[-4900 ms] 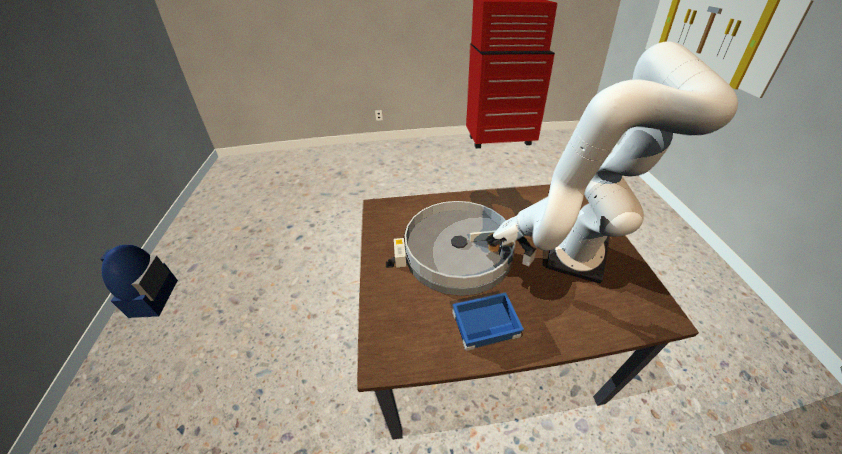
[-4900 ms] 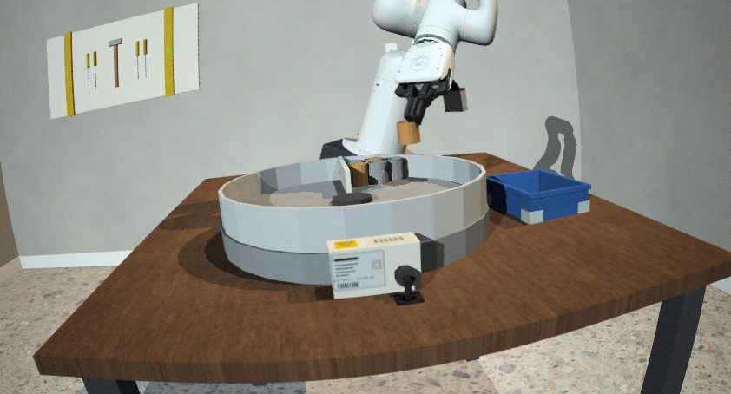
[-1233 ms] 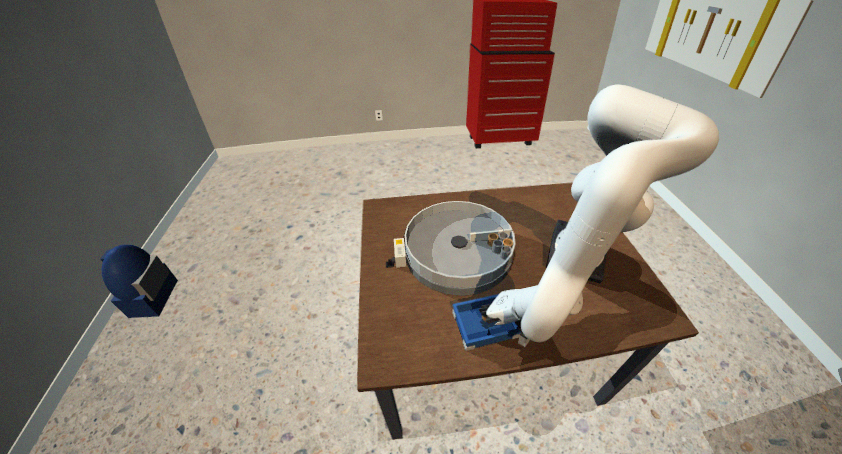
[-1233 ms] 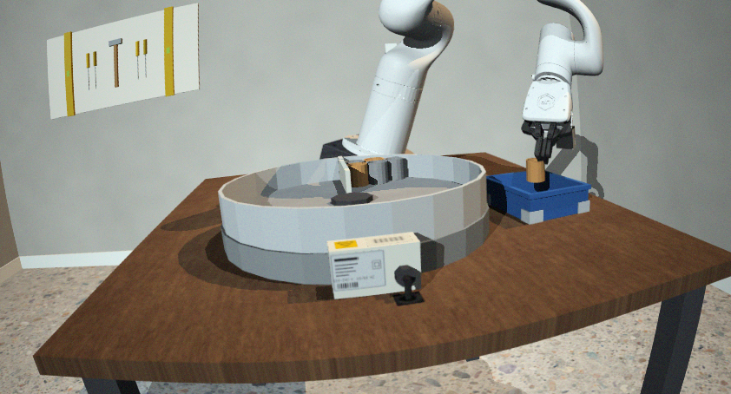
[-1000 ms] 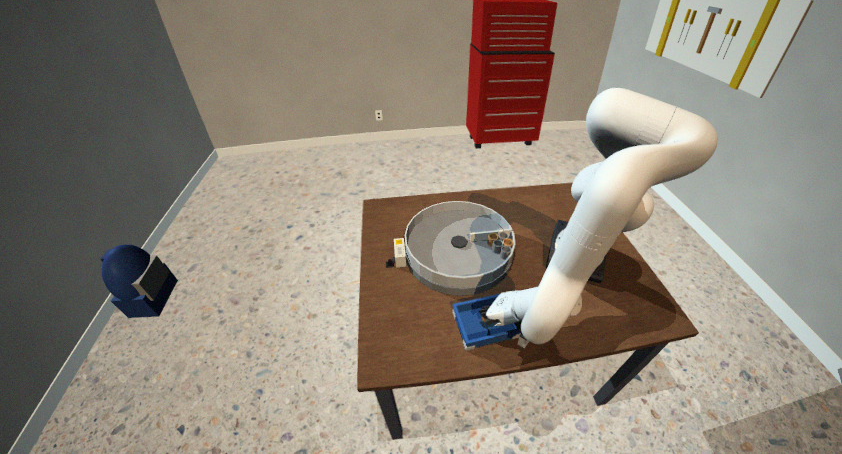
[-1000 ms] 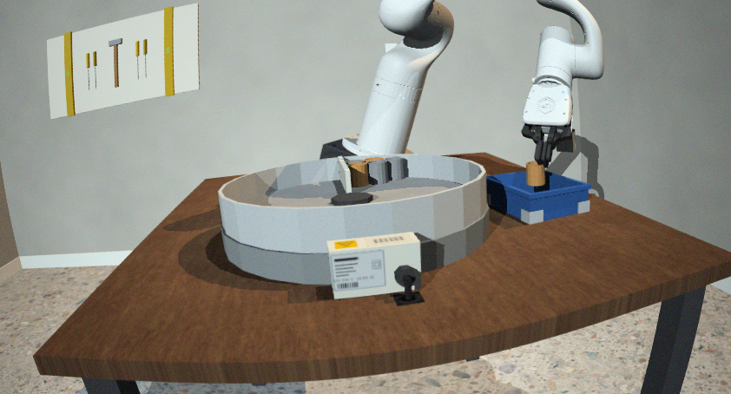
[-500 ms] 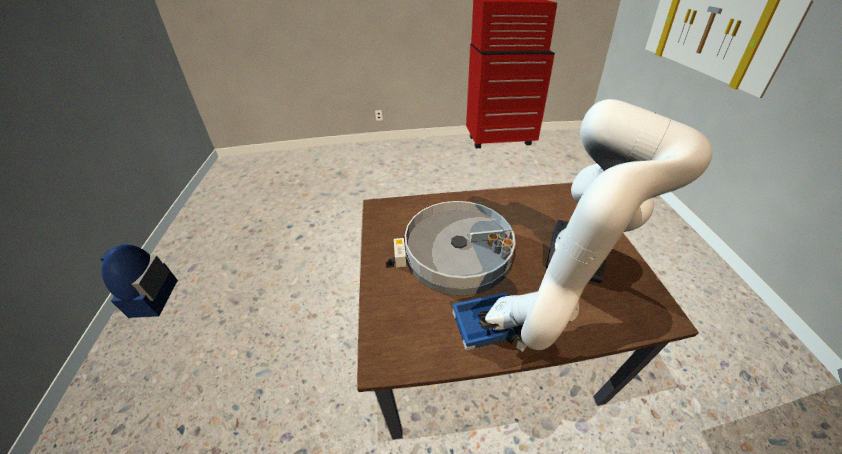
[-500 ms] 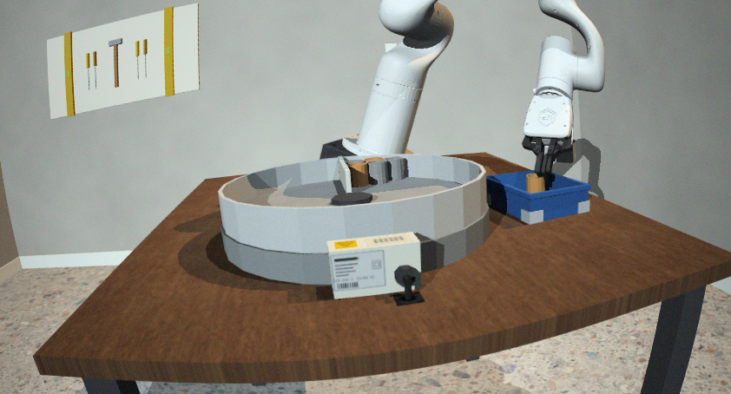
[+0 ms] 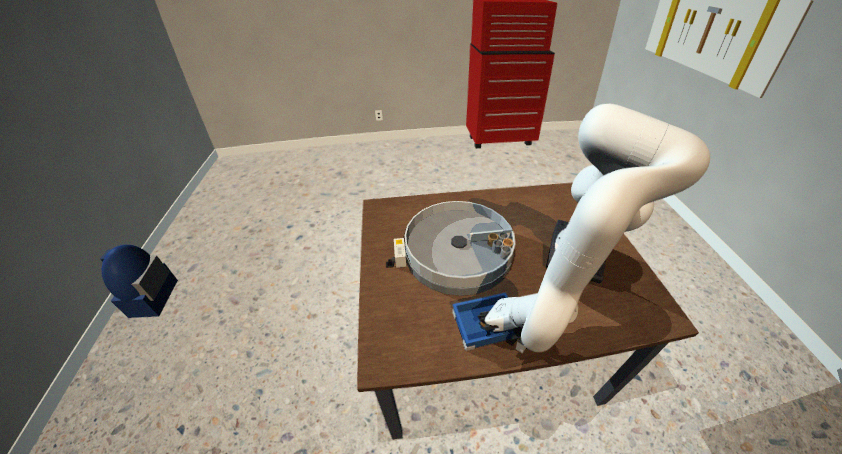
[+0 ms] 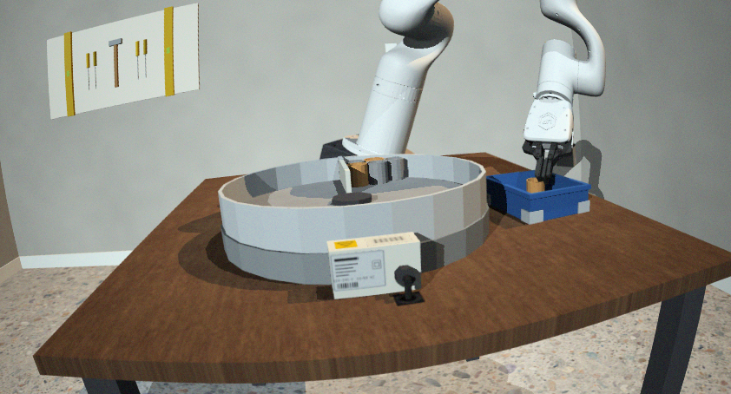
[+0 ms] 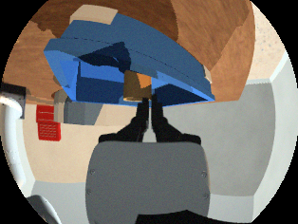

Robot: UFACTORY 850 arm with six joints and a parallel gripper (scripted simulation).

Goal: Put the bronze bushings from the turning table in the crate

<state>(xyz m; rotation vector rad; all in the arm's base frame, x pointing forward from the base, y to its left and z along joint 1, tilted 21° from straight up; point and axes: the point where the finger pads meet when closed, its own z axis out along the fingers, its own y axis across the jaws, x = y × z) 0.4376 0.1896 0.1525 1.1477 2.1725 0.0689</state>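
The blue crate is 10 mm behind my hand, 10 mm to the right of it and 40 mm below it. The rest, counted from my hand: grey turning table (350 mm to the right, 20 mm below).
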